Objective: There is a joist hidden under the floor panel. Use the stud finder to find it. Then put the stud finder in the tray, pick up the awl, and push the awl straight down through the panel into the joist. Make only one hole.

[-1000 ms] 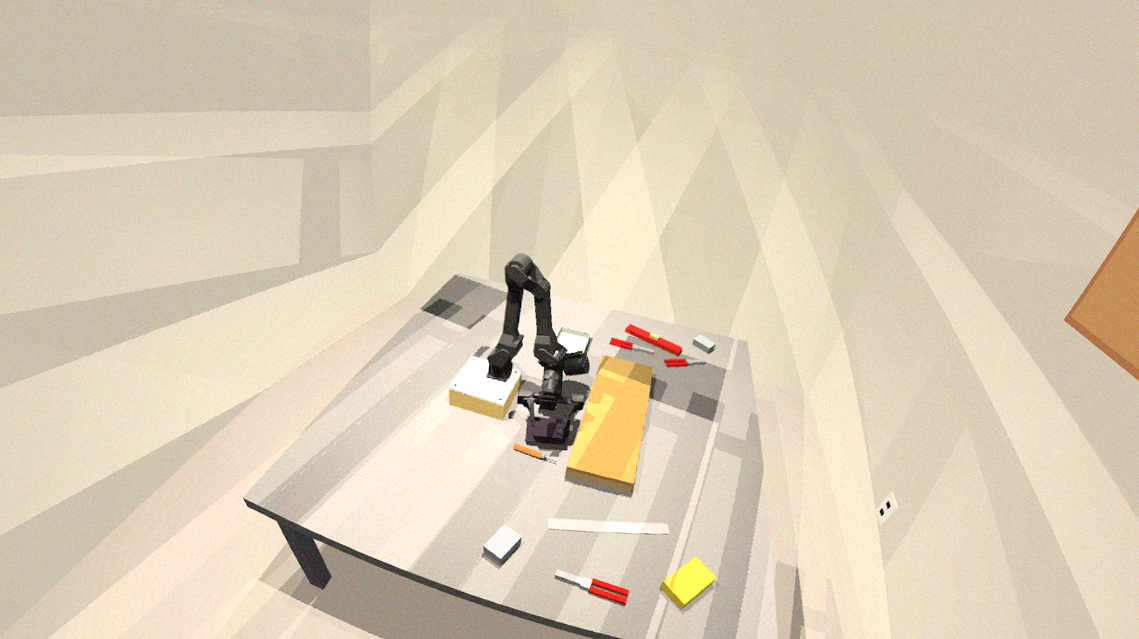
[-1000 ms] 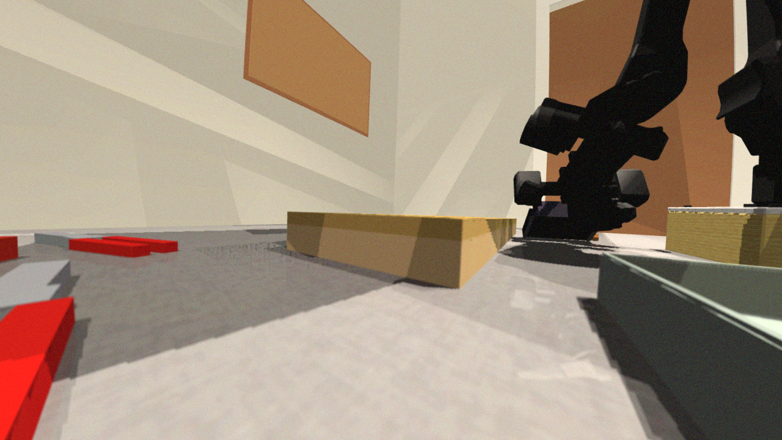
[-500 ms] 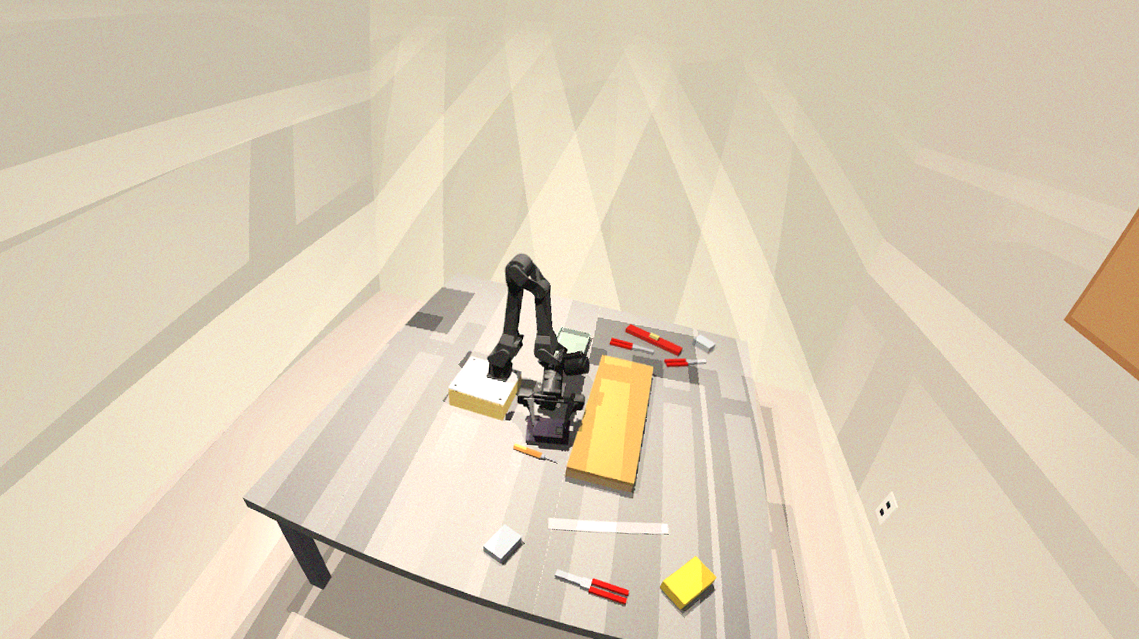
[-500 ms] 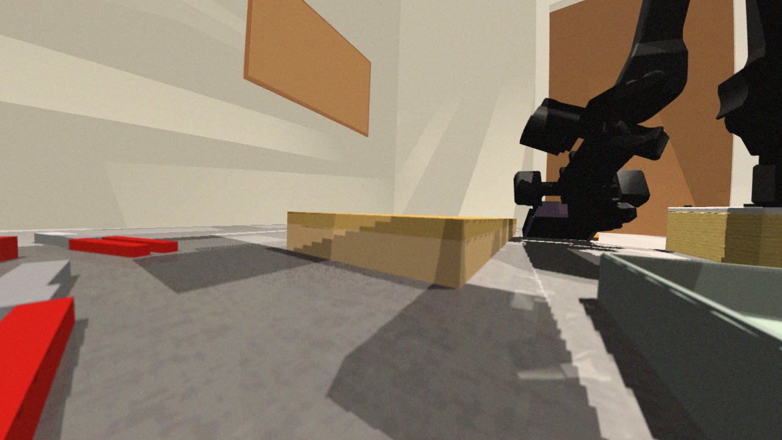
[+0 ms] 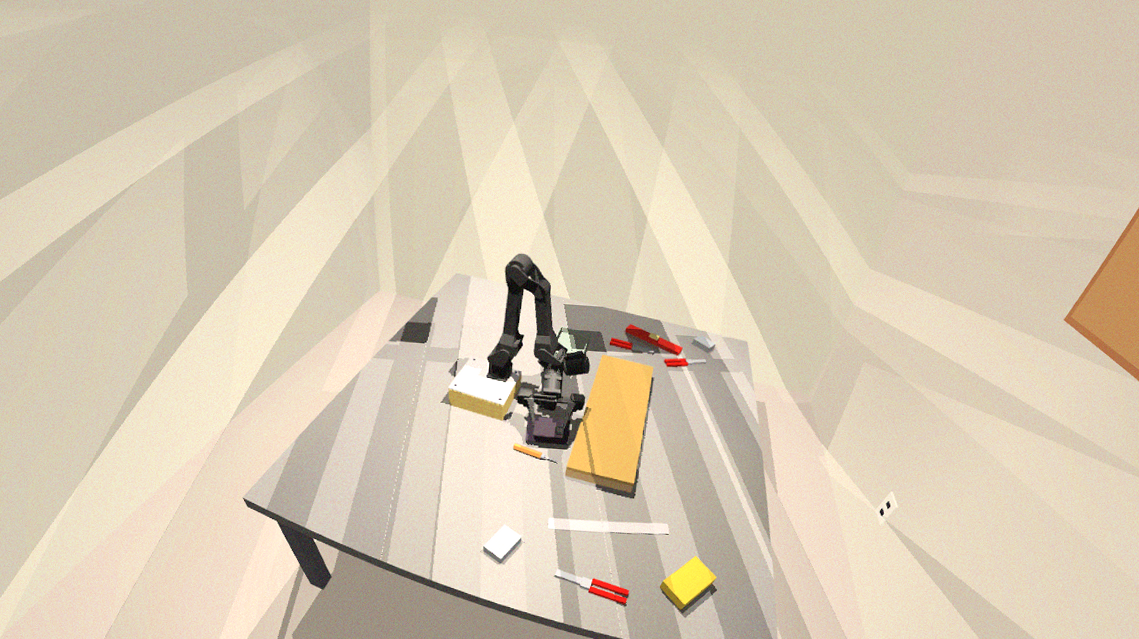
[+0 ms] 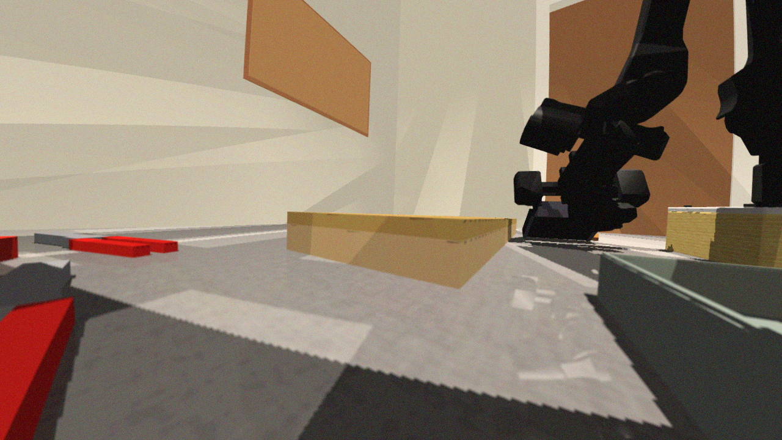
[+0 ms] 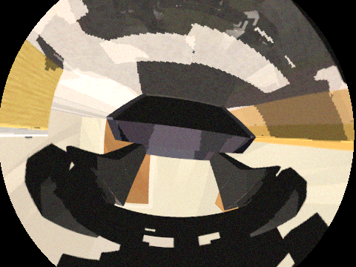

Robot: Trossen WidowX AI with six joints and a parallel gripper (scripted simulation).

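Now: gripper tip 10 mm short of the stud finder and 10 mm above it. Also, from my gripper tip: white strip (210 mm ahead, 230 mm to the right, 60 mm below); then pale green tray (20 mm behind, 480 mm to the left, 50 mm below); then awl (10 mm behind, 60 mm to the right, 60 mm below).
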